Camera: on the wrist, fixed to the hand. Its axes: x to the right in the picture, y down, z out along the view.
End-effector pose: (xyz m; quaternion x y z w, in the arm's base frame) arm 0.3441 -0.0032 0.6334 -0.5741 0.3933 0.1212 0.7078
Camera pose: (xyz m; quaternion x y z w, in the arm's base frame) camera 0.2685 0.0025 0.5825 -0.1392 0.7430 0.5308 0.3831
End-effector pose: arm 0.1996 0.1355 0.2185 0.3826 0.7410 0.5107 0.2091
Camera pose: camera 0.2201 0.1221 0.3064 -0.7462 -0.2758 -0.5395 0.2759
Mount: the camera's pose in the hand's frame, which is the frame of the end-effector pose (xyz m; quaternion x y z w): -0.0161 0.0854 -0.0280 0.0027 0.0874 0.7011 0.7077
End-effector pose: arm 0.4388 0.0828 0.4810 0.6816 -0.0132 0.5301 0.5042
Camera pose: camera 0.3647 0.0522 0.5247 -0.4281 0.4417 -0.7883 0.0155
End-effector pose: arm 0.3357 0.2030 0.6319 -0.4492 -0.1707 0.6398 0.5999
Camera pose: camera 0.3031 0.1602 0.5581 0.4918 -0.2483 -0.8345 0.0079
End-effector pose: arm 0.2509 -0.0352 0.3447 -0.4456 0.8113 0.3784 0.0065
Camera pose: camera 0.2076 -0.0140 0.4222 -0.2204 -0.8881 -0.2312 0.3304
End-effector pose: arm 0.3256 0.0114 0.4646 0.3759 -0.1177 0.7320 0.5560
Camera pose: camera 0.2384 -0.0140 0.4553 -0.1210 0.2962 -0.9410 0.1104
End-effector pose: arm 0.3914 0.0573 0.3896 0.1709 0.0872 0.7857 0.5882
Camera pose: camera 0.3086 0.0187 0.3899 -0.1150 0.0046 -0.9831 0.1427
